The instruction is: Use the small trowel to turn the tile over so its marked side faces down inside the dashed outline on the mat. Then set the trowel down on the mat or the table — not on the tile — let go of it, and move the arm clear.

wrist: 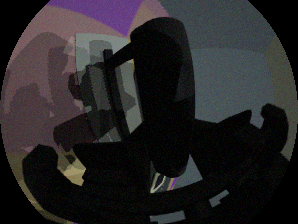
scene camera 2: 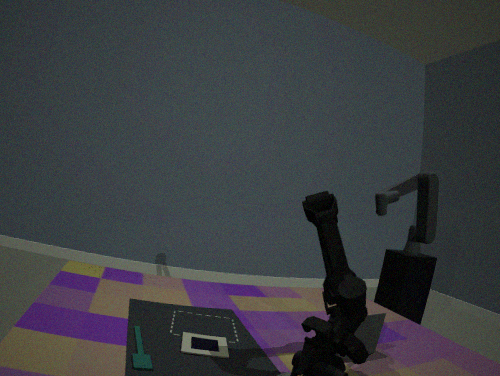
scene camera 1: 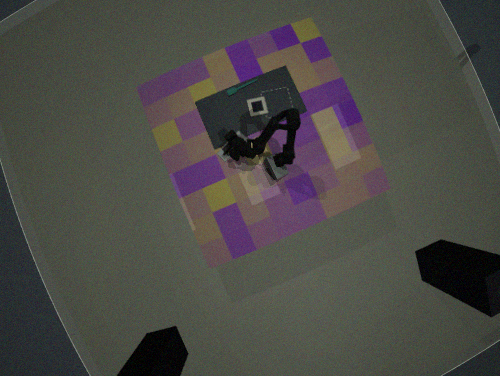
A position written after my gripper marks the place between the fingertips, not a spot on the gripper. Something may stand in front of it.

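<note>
Visible: my gripper (wrist: 161, 120); also a dark mat (scene camera 1: 220, 113).
</note>
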